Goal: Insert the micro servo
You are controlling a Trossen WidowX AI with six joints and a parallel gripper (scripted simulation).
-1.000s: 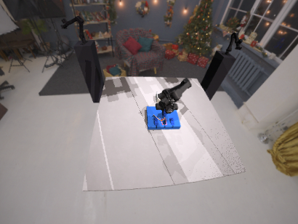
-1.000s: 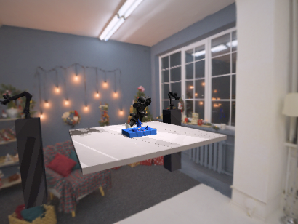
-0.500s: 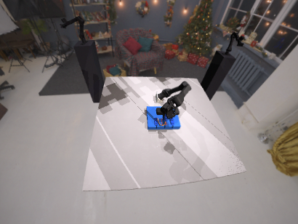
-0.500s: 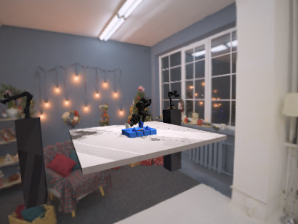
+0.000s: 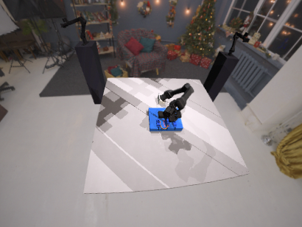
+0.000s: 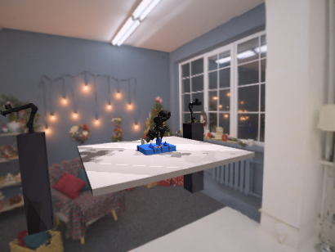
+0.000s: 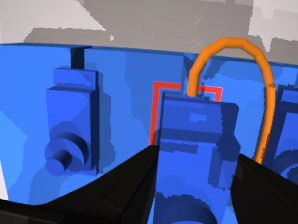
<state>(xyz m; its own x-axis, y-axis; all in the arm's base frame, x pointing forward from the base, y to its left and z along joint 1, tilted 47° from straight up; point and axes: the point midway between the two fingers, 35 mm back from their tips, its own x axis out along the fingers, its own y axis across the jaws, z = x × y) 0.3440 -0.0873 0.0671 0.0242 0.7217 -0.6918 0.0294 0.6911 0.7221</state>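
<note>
Right now my gripper tip is 120 mm past the blue deck, 90 mm above it and 10 mm to the right of it.
</note>
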